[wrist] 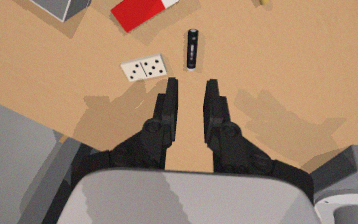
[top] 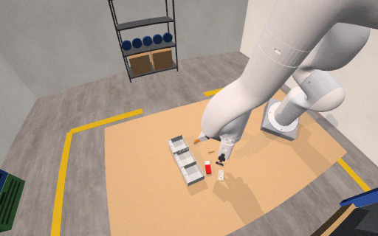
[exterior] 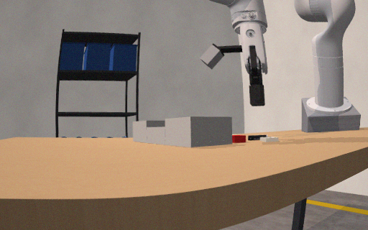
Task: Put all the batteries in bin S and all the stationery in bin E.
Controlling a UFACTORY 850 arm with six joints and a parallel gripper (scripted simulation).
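Now: the black battery 9 cm below my hand. Also, from my hand: brass bolt 2 cm ahead, 8 cm to the right, 9 cm below; eraser 6 cm ahead, 1 cm to the right, 9 cm below; white domino 2 cm ahead, 6 cm to the left, 9 cm below.
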